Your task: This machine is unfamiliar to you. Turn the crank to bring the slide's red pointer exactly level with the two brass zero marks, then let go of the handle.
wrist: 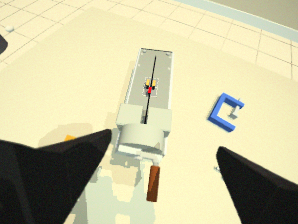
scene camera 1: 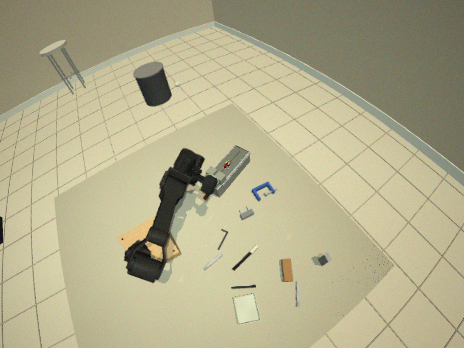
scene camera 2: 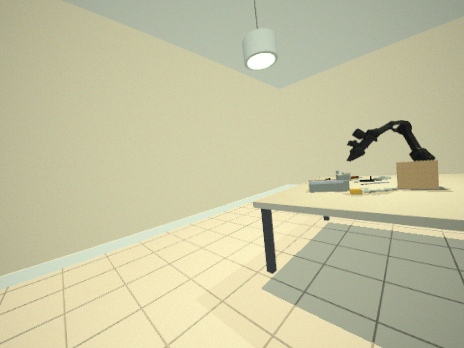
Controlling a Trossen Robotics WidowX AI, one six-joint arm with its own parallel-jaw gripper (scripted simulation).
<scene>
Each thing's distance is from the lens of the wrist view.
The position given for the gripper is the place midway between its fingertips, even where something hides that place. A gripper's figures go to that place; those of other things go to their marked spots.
gripper (wrist: 164, 142): 11 cm
grey slide machine (wrist: 144, 122): 26 cm
</scene>
